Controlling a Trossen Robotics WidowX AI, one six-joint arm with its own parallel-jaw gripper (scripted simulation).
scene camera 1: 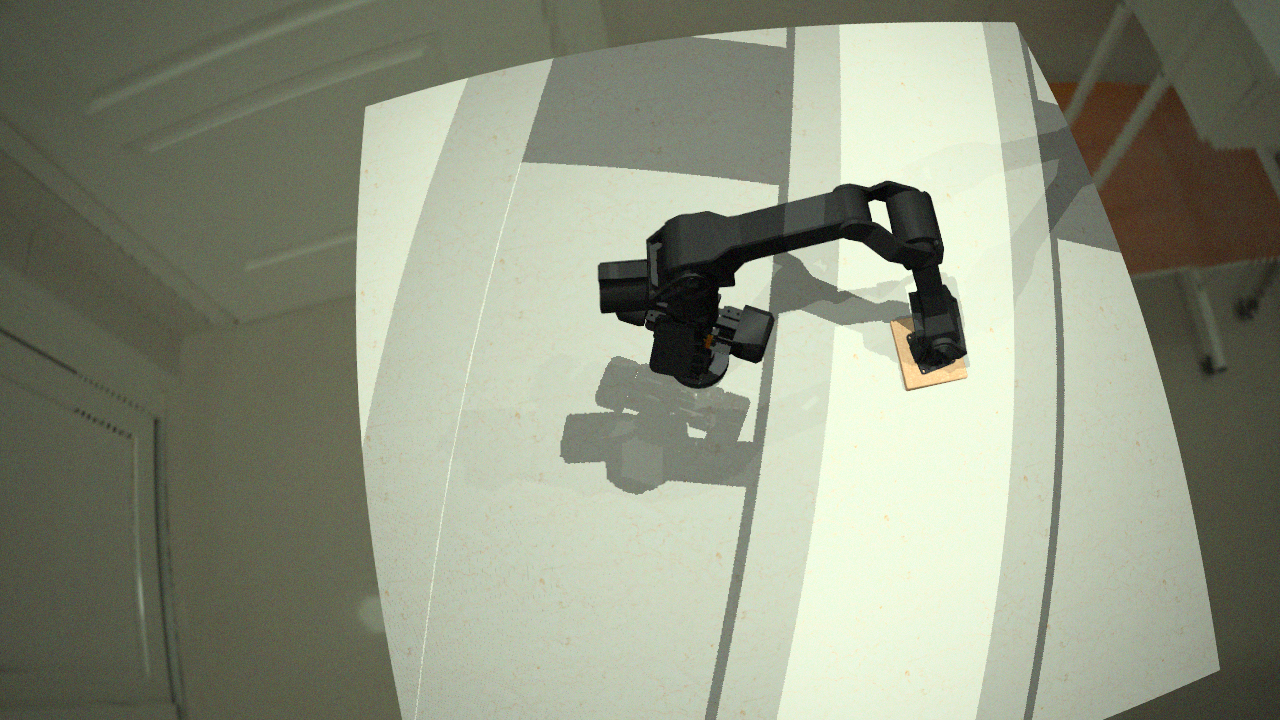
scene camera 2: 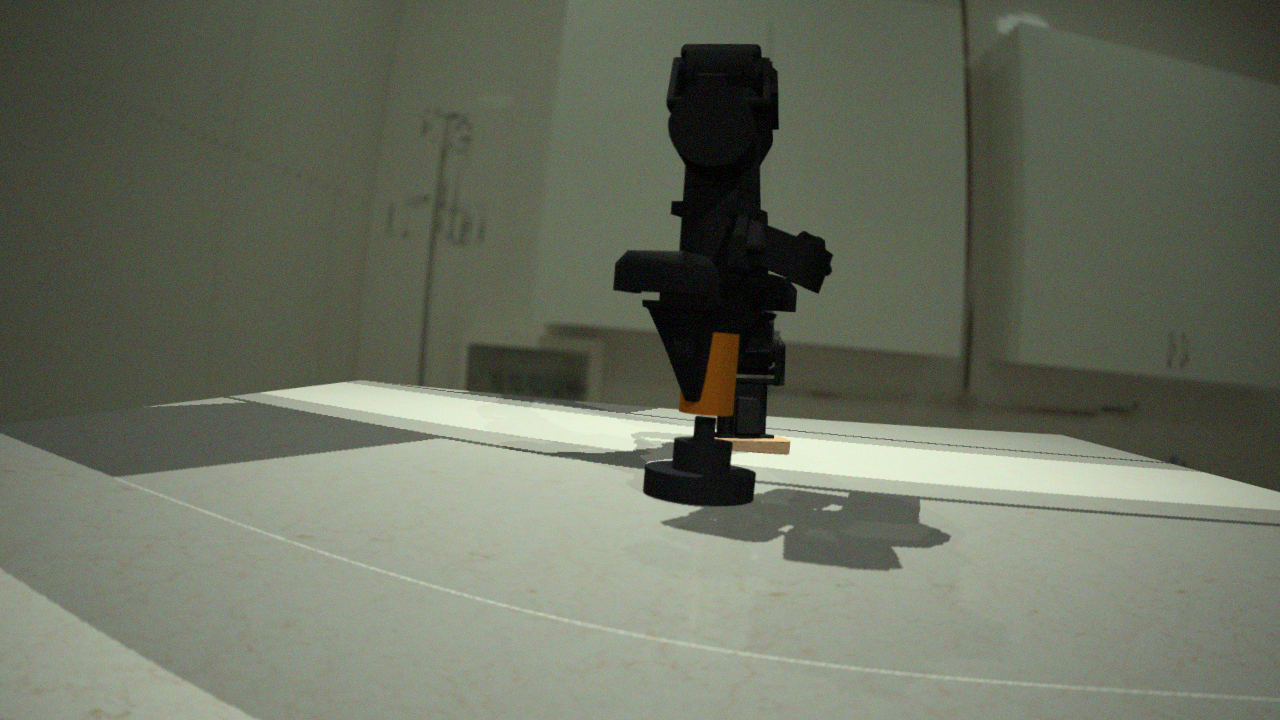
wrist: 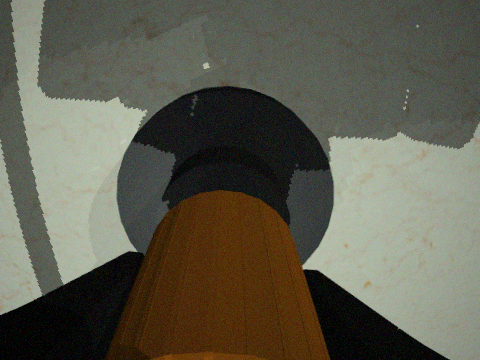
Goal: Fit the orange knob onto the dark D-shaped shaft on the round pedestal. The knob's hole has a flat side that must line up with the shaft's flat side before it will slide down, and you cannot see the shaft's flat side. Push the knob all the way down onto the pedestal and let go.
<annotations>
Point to a pedestal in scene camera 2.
At 700, 474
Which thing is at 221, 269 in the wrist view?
An orange knob.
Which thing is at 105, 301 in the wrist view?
My gripper.
</annotations>
